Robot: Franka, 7 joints.
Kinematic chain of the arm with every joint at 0, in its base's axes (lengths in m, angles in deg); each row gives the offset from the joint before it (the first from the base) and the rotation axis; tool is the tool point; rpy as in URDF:
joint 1: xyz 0 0 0.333 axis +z
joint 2: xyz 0 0 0 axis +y
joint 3: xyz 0 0 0.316 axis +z
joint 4: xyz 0.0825 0 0 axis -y
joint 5: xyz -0.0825 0 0.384 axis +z
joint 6: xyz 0 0 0 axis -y
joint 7: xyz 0.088 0 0 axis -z
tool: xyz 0 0 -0.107 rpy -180 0 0
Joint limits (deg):
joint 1: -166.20..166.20
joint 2: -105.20..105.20
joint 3: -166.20..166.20
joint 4: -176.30..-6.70
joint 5: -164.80..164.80
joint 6: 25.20..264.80
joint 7: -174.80..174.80
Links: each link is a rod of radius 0.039 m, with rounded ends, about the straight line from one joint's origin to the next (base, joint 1, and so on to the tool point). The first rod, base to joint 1, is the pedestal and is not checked.
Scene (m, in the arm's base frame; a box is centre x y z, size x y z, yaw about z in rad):
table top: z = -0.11
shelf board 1: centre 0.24 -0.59 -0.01 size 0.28 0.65 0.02 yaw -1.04
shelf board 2: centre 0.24 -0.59 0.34 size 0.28 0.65 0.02 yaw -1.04
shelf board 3: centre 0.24 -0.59 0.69 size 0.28 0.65 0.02 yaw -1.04
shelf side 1: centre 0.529 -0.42 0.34 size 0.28 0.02 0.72 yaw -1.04
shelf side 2: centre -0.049 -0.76 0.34 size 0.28 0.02 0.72 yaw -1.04
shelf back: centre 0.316 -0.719 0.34 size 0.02 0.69 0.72 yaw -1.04
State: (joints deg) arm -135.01 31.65 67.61 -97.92 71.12 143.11 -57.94
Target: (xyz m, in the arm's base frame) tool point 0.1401 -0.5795 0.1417
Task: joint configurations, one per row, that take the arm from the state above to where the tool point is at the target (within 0.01 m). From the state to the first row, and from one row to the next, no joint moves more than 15 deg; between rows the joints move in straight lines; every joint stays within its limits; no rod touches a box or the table.
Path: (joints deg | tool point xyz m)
1: -133.86 17.40 62.36 -108.52 73.12 147.43 -57.94 | 0.1379 -0.6191 0.4674
2: -132.71 3.15 57.10 -119.12 75.13 151.75 -57.94 | 0.1141 -0.5738 0.4554
3: -131.56 -11.10 51.85 -129.72 77.13 156.07 -57.94 | 0.0722 -0.5233 0.4566
4: -130.41 -25.35 46.59 -140.32 79.14 160.39 -57.94 | 0.0227 -0.4637 0.4695
5: -129.26 -39.61 41.34 -150.93 81.14 164.71 -57.94 | -0.0256 -0.3930 0.4869
6: -132.12 -27.58 43.00 -151.16 79.22 159.95 -57.94 | -0.0419 -0.4145 0.4057
7: -134.97 -15.55 44.67 -151.39 77.30 155.20 -57.94 | -0.0462 -0.4195 0.3255
8: -137.83 -3.52 46.33 -151.62 75.38 150.44 -57.94 | -0.0378 -0.4108 0.2516
9: -140.68 8.51 47.99 -151.85 73.45 145.69 -57.94 | -0.0166 -0.3919 0.1891
10: -143.54 20.54 49.66 -152.07 71.53 140.93 -57.94 | 0.0155 -0.3673 0.1417
11: -138.25 31.74 50.51 -139.09 71.50 142.32 -57.94 | 0.0596 -0.4482 0.1477
12: -132.97 42.94 51.37 -126.10 71.47 143.72 -57.94 | 0.1024 -0.5190 0.1496
13: -127.68 54.13 52.23 -113.11 71.43 145.11 -57.94 | 0.1401 -0.5795 0.1417

